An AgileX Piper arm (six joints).
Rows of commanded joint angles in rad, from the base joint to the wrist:
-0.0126 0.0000 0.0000 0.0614 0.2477 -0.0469
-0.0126 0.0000 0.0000 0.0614 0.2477 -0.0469
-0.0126 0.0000 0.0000 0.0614 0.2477 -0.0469
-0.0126 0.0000 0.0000 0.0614 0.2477 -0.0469
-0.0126 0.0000 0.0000 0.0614 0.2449 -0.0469
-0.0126 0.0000 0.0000 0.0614 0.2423 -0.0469
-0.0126 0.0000 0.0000 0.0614 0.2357 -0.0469
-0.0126 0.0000 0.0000 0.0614 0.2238 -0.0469
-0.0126 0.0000 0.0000 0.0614 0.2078 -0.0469
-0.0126 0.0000 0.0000 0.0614 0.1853 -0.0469
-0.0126 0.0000 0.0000 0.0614 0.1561 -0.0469
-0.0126 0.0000 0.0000 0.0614 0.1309 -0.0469
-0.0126 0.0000 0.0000 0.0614 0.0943 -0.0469
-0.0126 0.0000 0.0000 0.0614 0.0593 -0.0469
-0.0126 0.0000 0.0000 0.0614 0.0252 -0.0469
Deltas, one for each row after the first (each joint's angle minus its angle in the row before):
0.0000 0.0000 0.0000 0.0000 0.0000 0.0000
0.0000 0.0000 0.0000 0.0000 0.0000 0.0000
0.0000 0.0000 0.0000 0.0000 0.0000 0.0000
0.0000 0.0000 0.0000 0.0000 -0.0028 0.0000
0.0000 0.0000 0.0000 0.0000 -0.0026 0.0000
0.0000 0.0000 0.0000 0.0000 -0.0066 0.0000
0.0000 0.0000 0.0000 0.0000 -0.0119 0.0000
0.0000 0.0000 0.0000 0.0000 -0.0160 0.0000
0.0000 0.0000 0.0000 0.0000 -0.0225 0.0000
0.0000 0.0000 0.0000 0.0000 -0.0292 0.0000
0.0000 0.0000 0.0000 0.0000 -0.0252 0.0000
0.0000 0.0000 0.0000 0.0000 -0.0366 0.0000
0.0000 0.0000 0.0000 0.0000 -0.0350 0.0000
0.0000 0.0000 0.0000 0.0000 -0.0341 0.0000

